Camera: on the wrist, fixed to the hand. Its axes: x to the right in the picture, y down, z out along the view.
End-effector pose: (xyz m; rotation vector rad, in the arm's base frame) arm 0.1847 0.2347 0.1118 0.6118 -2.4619 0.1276
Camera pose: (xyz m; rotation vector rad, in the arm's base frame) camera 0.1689 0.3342 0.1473 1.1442 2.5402 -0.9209
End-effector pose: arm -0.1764 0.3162 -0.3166 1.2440 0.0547 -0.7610
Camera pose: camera -0.1138 0.3684 -0.2476 0.9858 -1.3645 0.2157
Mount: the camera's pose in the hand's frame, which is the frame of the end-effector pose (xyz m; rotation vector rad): -0.0080 0.0974 -0.0432 0.3498 -0.5820 1.4626
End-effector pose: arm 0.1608 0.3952 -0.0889 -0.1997 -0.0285 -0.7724
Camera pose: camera 0.2208 0.4605 -0.1485 -0.0623 -0.5075 0.7676
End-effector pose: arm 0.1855 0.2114 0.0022 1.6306 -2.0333 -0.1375
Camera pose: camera 0.1206 0.2554 0.0748 0.1407 2.9737 -0.2923
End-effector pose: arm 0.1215 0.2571 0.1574 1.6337 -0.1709 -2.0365
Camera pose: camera 0.1938 0.1868 0.1927 0.5206 -1.4695 -1.1724
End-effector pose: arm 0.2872 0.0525 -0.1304 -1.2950 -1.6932 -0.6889
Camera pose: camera 0.3934 0.0426 -0.1247 -2.0602 -0.7308 0.8541
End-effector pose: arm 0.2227 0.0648 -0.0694 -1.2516 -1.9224 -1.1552
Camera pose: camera 0.3152 0.0418 -0.0211 -2.2167 -0.8545 0.3102
